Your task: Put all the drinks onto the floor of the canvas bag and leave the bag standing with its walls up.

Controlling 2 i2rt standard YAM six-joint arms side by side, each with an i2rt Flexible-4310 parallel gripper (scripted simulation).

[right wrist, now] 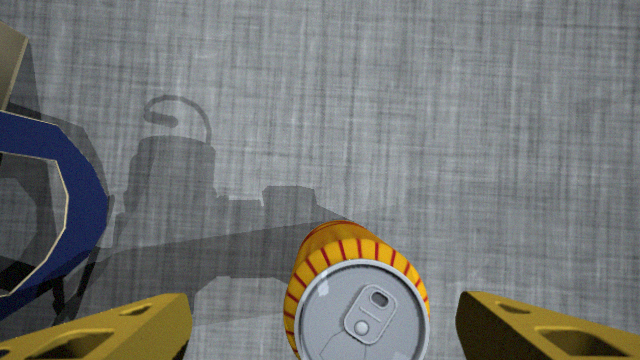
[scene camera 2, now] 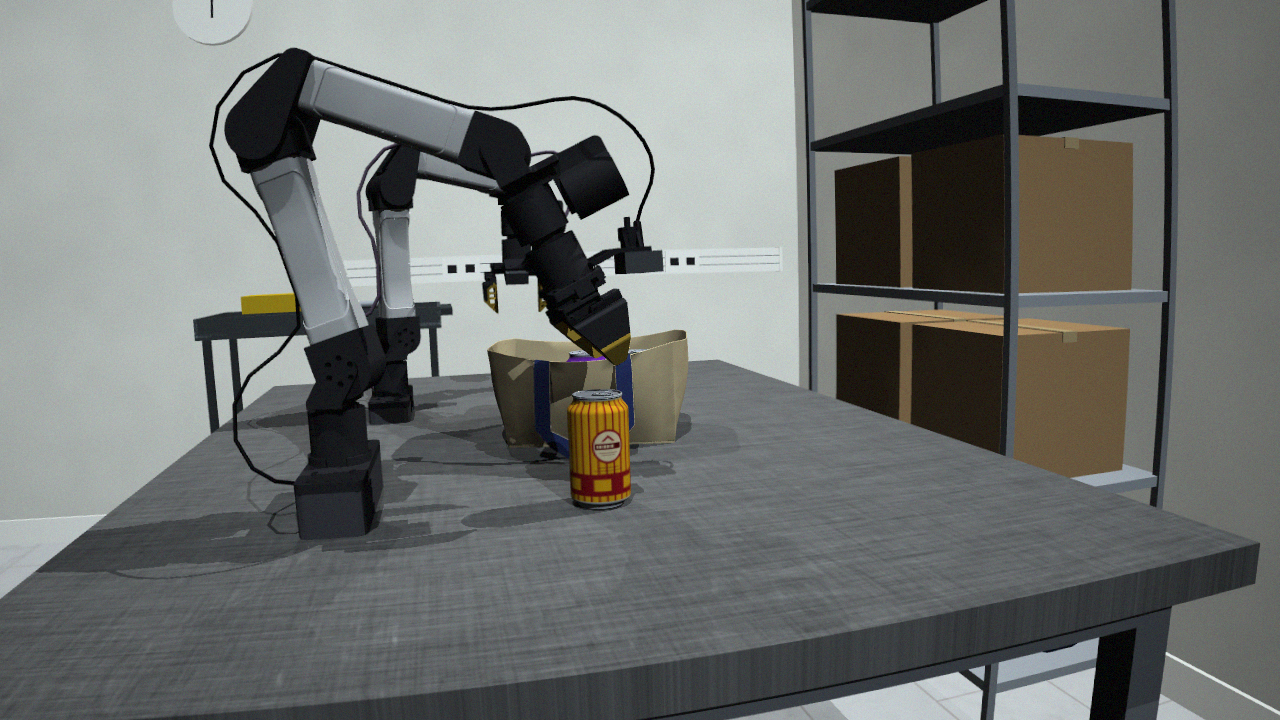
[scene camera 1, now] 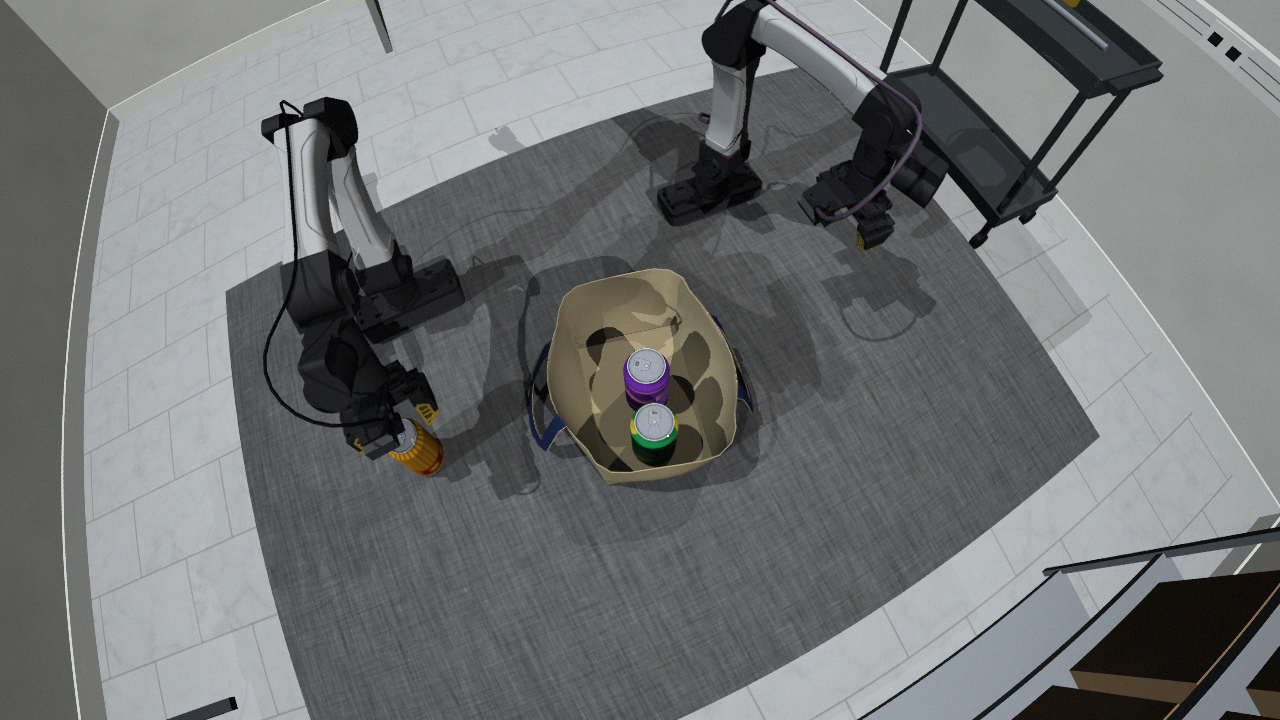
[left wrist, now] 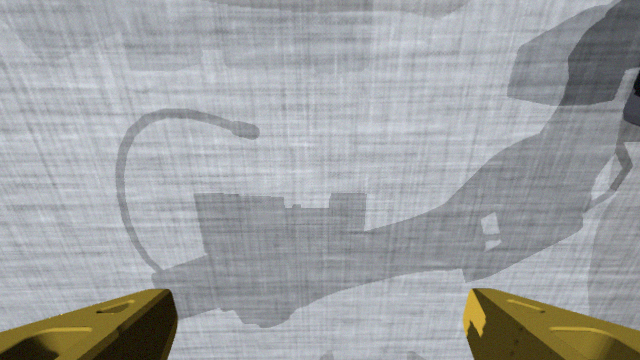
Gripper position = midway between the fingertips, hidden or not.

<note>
I see my left gripper (scene camera 2: 518, 312), my right gripper (scene camera 2: 610, 359) and a canvas bag (scene camera 1: 624, 304).
The canvas bag is seen too in scene camera 2 (scene camera 2: 533, 384). My left gripper is seen too in the left wrist view (left wrist: 320, 303). My right gripper also shows in the right wrist view (right wrist: 323, 306) and in scene camera 1 (scene camera 1: 405, 436).
</note>
